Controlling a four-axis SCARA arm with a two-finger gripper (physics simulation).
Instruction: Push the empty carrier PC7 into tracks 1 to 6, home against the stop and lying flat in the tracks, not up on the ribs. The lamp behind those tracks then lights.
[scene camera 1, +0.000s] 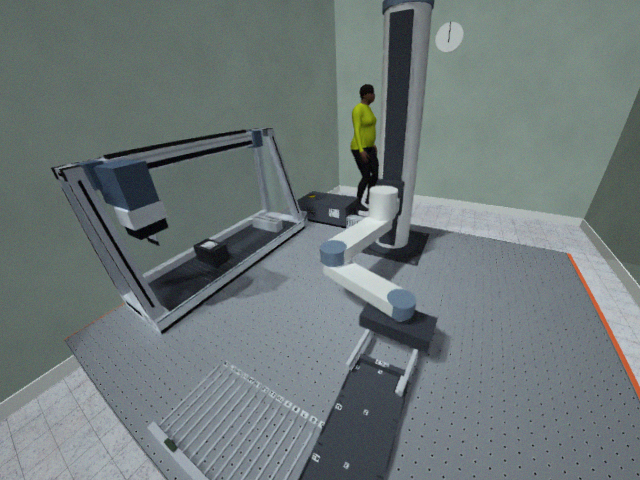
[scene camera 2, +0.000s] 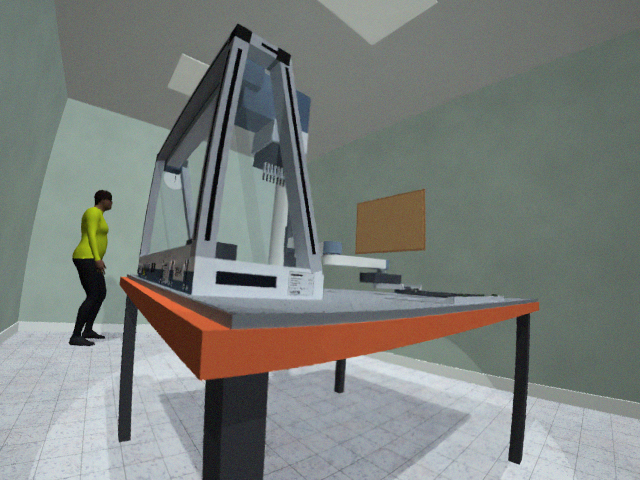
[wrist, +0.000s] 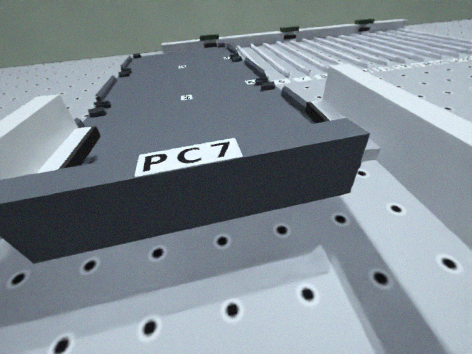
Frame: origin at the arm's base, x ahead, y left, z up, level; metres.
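Where they show: gripper, fingertip midpoint: (scene camera 1: 372, 379) (scene camera 2: 412, 287) (wrist: 202, 101); arm's base, link origin: (scene camera 1: 390, 243).
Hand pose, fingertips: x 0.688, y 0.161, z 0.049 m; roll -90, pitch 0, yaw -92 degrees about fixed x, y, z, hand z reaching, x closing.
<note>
Each offset is from my fingertips to the top centre of the thing. "pt": to the spot under its first point. Level surfaces: height alone.
The dark carrier PC7 {0.013 m left, 0.110 m ahead, 0.003 m up} (scene camera 1: 356, 436) (wrist: 210, 115) lies lengthwise along the left side of the track field, its labelled end nearest the wrist camera. My gripper (scene camera 1: 376, 374) (wrist: 202, 101) is shut on its side edges just beyond that end. The white ribs of the tracks {pt 0.094 m right, 0.200 m ahead, 0.033 m down} (wrist: 270, 59) show right of the carrier, with numbers from 6 up beside it. The carrier's far end is close to the stop (scene camera 1: 181, 457) (wrist: 250, 39); any gap is too small to tell. The lamp {0.026 m right, 0.319 m ahead, 0.015 m down} (wrist: 209, 37) behind it looks dark green, like the others. Whether the carrier lies fully down between the ribs is hidden.
A gantry machine (scene camera 1: 188, 297) (scene camera 2: 258, 283) stands on the perforated table {0.036 m down} (scene camera 1: 491, 320), with a black block {pt 0.679 m right, 0.124 m back, 0.078 m up} (scene camera 1: 211, 253) inside. The arm's column (scene camera 1: 400, 129) rises at the back, near a dark box {pt 0.527 m right, 0.723 m back, 0.063 m up} (scene camera 1: 325, 207). A person (scene camera 1: 364, 129) (scene camera 2: 93, 237) in yellow stands behind the table.
</note>
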